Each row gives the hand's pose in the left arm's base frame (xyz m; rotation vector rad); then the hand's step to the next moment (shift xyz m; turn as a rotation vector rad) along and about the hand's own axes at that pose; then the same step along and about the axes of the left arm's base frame.
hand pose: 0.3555 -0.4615 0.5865 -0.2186 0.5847 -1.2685
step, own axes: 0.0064 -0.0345 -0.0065 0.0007 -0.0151 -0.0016
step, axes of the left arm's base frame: -0.0310 -0.0153 0.0088 -0.0133 -0.0049 0.0055
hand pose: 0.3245 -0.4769 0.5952 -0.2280 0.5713 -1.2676
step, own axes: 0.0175 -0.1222 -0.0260 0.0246 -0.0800 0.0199
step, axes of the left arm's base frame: -0.1122 -0.0492 0.0302 -0.0517 -0.0500 0.0471
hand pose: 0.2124 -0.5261 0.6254 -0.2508 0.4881 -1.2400
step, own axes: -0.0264 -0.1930 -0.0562 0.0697 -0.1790 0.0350
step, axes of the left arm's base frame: -0.1959 -0.0314 0.0417 -0.1168 -0.1251 0.0940
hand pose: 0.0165 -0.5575 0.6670 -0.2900 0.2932 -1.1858
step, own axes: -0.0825 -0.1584 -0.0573 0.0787 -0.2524 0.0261
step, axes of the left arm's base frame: -0.1863 0.0182 0.0118 -0.1802 -0.1596 0.1124
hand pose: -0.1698 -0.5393 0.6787 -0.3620 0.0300 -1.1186
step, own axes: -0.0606 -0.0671 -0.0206 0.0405 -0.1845 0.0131
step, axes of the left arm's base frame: -0.0896 0.0221 -0.0088 -0.1405 -0.1032 0.0739
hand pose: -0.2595 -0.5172 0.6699 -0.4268 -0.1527 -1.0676
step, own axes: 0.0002 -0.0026 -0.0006 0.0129 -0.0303 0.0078
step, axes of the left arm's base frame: -0.0022 -0.0015 0.0002 -0.0196 -0.0197 0.0193
